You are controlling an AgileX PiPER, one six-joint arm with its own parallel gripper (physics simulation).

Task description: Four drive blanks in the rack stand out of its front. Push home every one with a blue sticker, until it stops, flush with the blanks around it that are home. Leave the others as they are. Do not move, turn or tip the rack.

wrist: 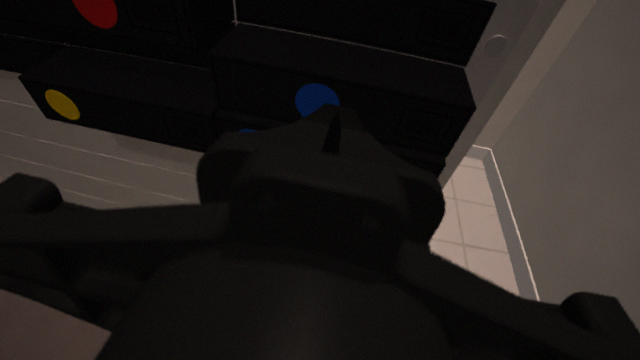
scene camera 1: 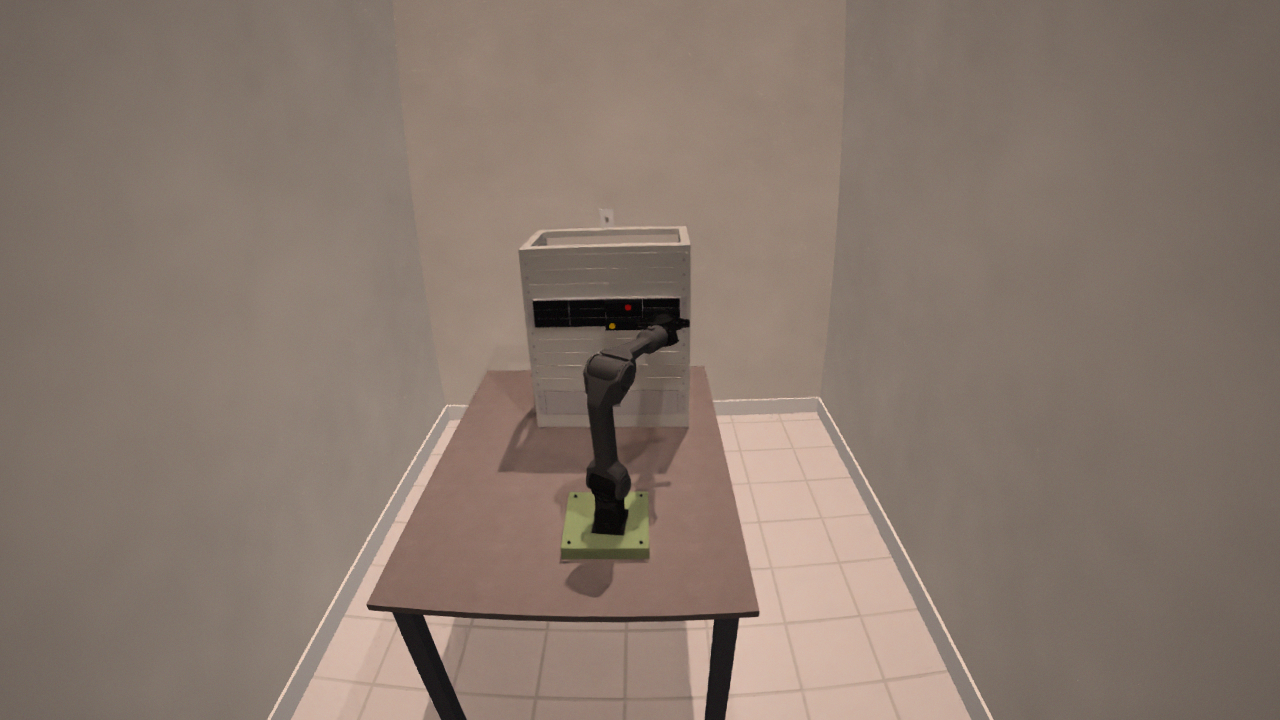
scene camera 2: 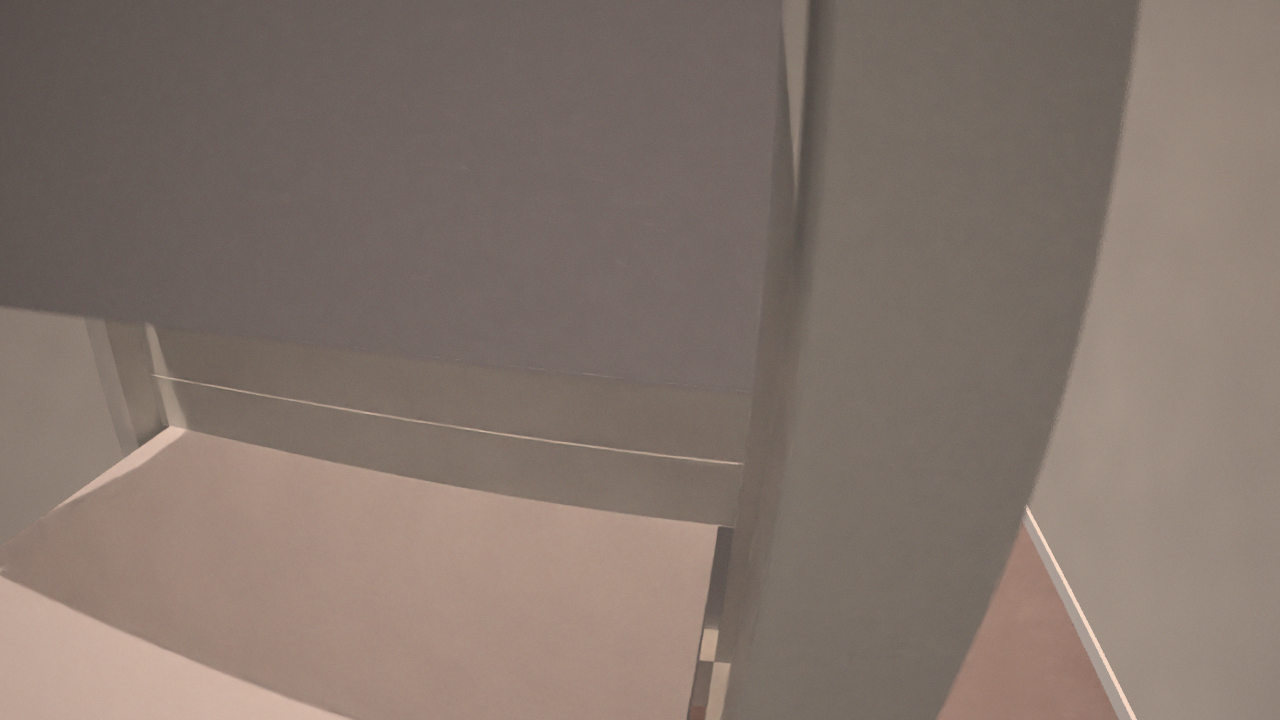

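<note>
The rack [scene camera 1: 613,270] [wrist: 500,70] stands upright at the back of the table. In the wrist view, an upper blank with a blue sticker [wrist: 316,99] stands out at the right. Below it, a second blue sticker [wrist: 247,131] barely shows above my gripper; most of its blank is hidden. A blank with a yellow sticker [scene camera 1: 612,325] [wrist: 62,105] stands out to the left. A blank with a red sticker [scene camera 1: 627,307] [wrist: 97,12] stands out above that. My gripper [scene camera 1: 671,323] [wrist: 335,127] is shut and empty, in front of the lower right blanks; contact is hidden.
The arm's green base [scene camera 1: 577,541] is on the brown table [scene camera 1: 483,537], in front of the rack. The right room wall [wrist: 590,165] shows beyond the rack in the wrist view. Scene camera 2 shows large grey surfaces close up; the gripper and stickers do not show there.
</note>
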